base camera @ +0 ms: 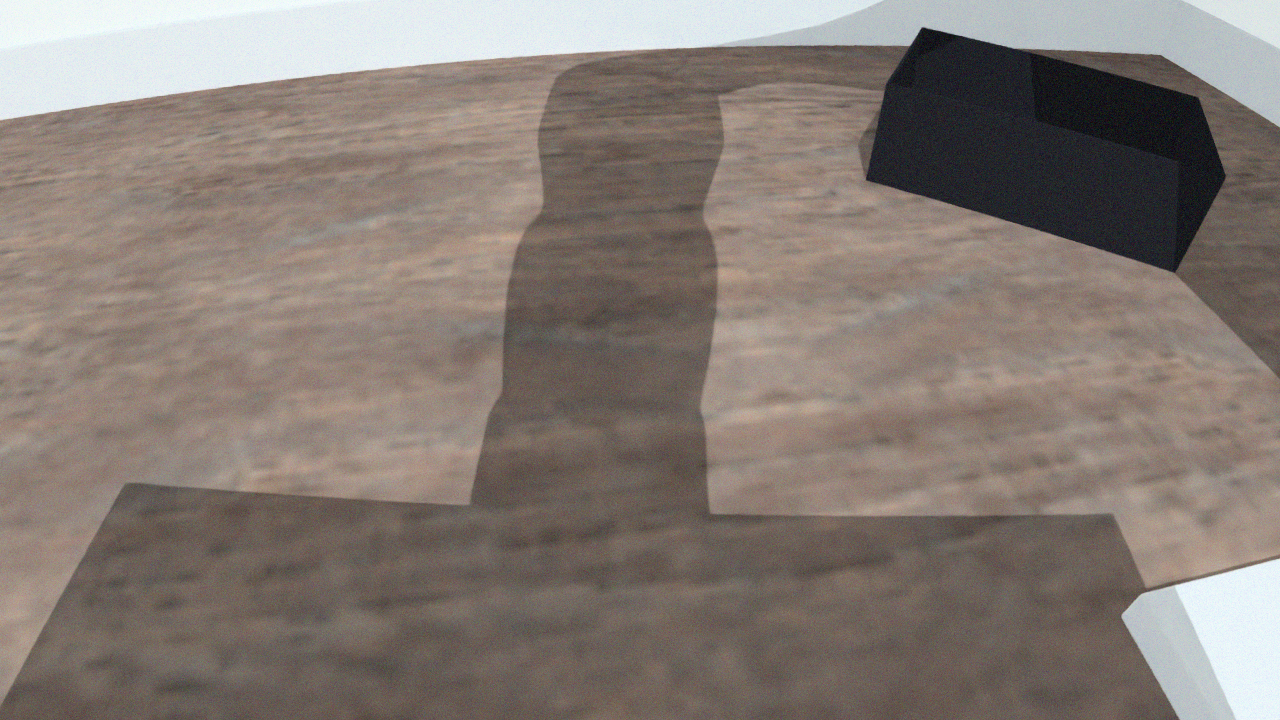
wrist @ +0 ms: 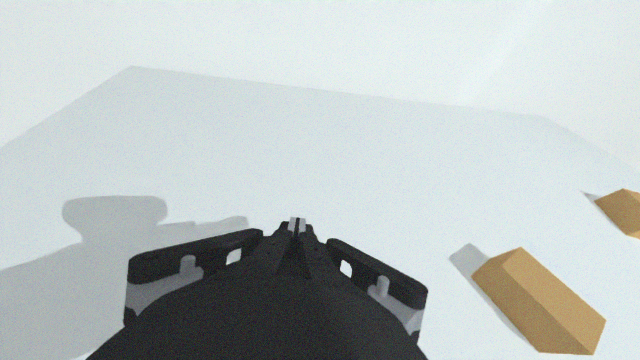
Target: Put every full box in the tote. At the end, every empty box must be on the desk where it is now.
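My gripper is shut with nothing between its fingertips, above a pale desk in the wrist view. A tan box lies on the desk to the right of the gripper, apart from it. Part of a second tan box shows at the right edge, farther back. Both look closed, and whether they are full or empty cannot be told. A black open-topped tote stands on the wooden floor at the upper right of the base camera view. Its far inside is dark and its bottom is hidden.
The brown wood floor carries the shadow of the robot and its arm. A white block-like corner stands at the lower right of the base camera view. Pale walls run along the back. The gripper's shadow falls on the desk at its left.
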